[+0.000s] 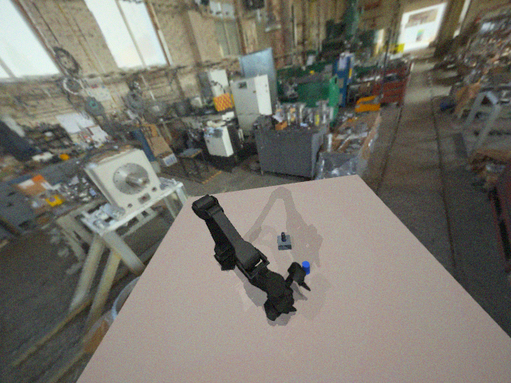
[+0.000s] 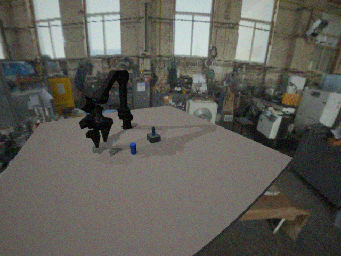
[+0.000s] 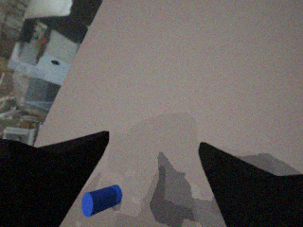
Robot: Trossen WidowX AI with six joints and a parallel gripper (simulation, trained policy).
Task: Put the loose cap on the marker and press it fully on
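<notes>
The blue cap is 40 mm ahead of my gripper tip, 140 mm to the left of it and 40 mm below it. Round my gripper tip: grey holder block (40 mm behind, 290 mm to the left, 50 mm below).
</notes>
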